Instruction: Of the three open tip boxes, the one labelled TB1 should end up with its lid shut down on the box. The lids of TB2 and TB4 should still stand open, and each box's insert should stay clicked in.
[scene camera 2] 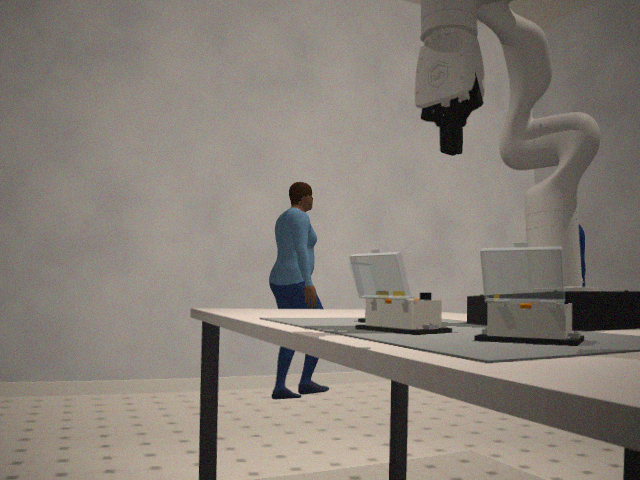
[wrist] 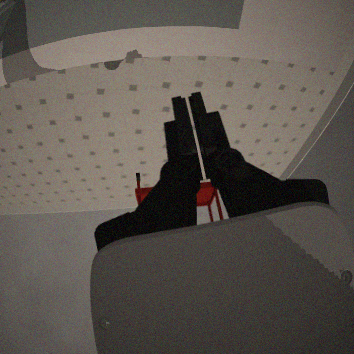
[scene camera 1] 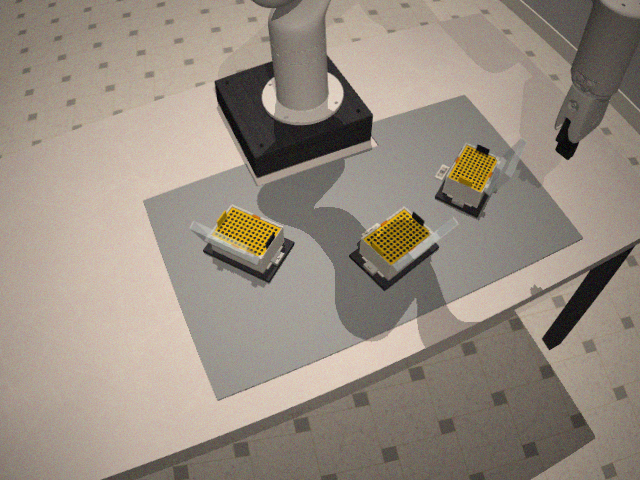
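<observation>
The tip box TB1 (scene camera 1: 462, 194) (scene camera 2: 529, 321) stands at the right of the mat, its clear lid (scene camera 1: 509, 166) (scene camera 2: 522, 274) standing open. TB4 (scene camera 1: 375, 262) (scene camera 2: 387, 314) is in the middle, its lid (scene camera 1: 442, 232) (scene camera 2: 379, 274) open. TB2 (scene camera 1: 275, 249) is at the left, its lid (scene camera 1: 200, 230) open; it is mostly hidden in scene camera 2. Yellow inserts sit in all three; their clicks cannot be seen. The labels are unreadable now. My gripper (scene camera 1: 565, 155) (scene camera 2: 451, 150) (wrist: 189, 111) is shut and empty, high above the boxes. No box shows in the wrist view.
A grey mat (scene camera 1: 248, 351) lies under the boxes on the pale table (scene camera 1: 77, 310). The arm's black base (scene camera 1: 242, 124) (scene camera 2: 610, 312) stands behind the mat. A person in blue (scene camera 2: 293, 248) stands beyond the table. A red object (wrist: 205, 194) shows behind the fingers in the wrist view.
</observation>
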